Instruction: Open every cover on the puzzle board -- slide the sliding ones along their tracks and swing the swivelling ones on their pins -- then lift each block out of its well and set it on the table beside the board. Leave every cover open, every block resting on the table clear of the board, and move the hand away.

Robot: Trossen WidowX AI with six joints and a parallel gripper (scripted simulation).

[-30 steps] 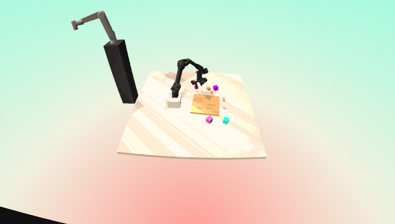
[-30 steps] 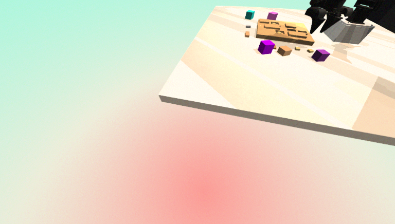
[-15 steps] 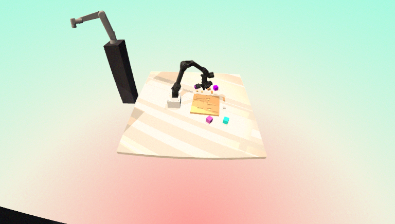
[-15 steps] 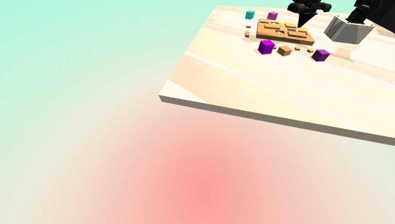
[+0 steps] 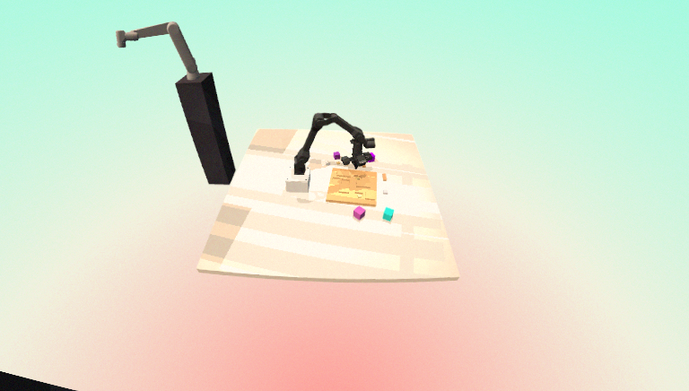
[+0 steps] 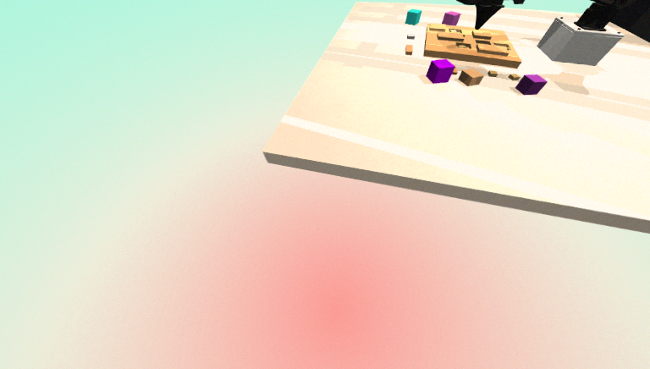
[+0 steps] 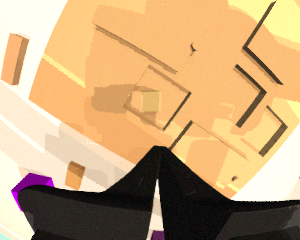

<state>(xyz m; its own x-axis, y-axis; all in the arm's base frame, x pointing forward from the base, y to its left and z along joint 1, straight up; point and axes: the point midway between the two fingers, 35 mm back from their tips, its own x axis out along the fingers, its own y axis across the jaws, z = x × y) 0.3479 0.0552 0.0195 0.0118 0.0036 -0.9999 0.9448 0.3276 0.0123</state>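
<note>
The magenta block lies 32 cm to the right of my gripper tip, 6 cm below it and 1 cm ahead of it. Round my gripper tip: small grey piece: 18 cm ahead, 13 cm to the right, 7 cm below; then dark purple block: 22 cm to the left, 12 cm behind, 6 cm below; then small orange piece: 20 cm ahead, 7 cm below, 1 cm to the left.
</note>
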